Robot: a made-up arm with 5 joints.
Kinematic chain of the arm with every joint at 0, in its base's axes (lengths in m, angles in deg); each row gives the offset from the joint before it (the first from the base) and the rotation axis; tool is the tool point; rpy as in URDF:
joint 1: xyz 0 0 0.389 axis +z
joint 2: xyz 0 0 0 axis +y
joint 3: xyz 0.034 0 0.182 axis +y
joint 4: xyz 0.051 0 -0.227 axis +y
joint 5: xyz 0.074 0 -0.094 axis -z
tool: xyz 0 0 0 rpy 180 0 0
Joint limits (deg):
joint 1: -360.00..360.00
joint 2: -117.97..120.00
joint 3: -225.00..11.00
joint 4: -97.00..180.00
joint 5: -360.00..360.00
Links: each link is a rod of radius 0.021 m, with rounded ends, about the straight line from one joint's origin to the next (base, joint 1, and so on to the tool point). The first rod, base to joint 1, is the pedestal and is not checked.
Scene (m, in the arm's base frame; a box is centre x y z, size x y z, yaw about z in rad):
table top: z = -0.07
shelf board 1: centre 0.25 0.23 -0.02 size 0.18 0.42 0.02 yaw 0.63
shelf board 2: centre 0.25 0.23 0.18 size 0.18 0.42 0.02 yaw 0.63
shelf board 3: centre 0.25 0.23 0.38 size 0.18 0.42 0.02 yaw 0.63
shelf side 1: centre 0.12 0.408 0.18 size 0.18 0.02 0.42 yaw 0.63
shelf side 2: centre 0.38 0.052 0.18 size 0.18 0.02 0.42 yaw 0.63
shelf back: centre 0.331 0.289 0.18 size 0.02 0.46 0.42 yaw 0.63
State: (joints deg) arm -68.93 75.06 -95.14 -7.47 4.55
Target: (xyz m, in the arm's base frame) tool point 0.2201 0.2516 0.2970
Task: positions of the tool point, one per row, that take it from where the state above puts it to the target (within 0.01 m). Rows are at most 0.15 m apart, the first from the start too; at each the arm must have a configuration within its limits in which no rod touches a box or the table.
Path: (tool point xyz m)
1: 0.2259 -0.3207 0.1663
2: 0.2725 -0.2347 0.1756
3: 0.2879 -0.1445 0.1860
4: 0.2734 -0.0609 0.1968
5: 0.2342 0.0063 0.2079
6: 0.1782 0.0499 0.2188
7: 0.1630 0.0843 0.2378
8: 0.1396 0.1133 0.2574
9: 0.1099 0.1347 0.2772
10: 0.0764 0.1468 0.2970
11: 0.1077 0.1798 0.2940
12: 0.1426 0.2088 0.2930
13: 0.1803 0.2328 0.2940
14: 0.2201 0.2516 0.2970

